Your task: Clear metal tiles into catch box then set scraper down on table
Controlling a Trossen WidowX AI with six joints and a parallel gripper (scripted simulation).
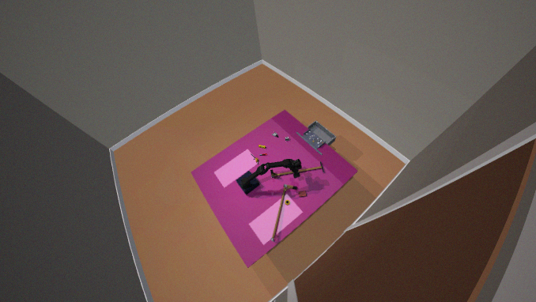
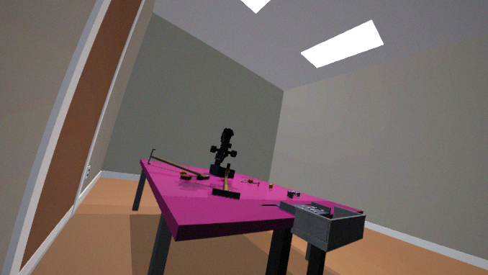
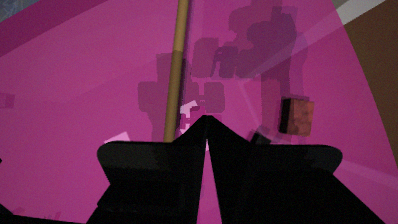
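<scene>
The long scraper lies 40 mm ahead of my gripper tip, 40 mm to the left of it and 90 mm below it. The rest, counted from my gripper tip: red-brown block 100 mm behind, 180 mm to the right, 140 mm below; then long wooden-handled tool 380 mm behind, 190 mm to the right, 110 mm below; then yellow ring 280 mm behind, 140 mm to the right, 140 mm below.
</scene>
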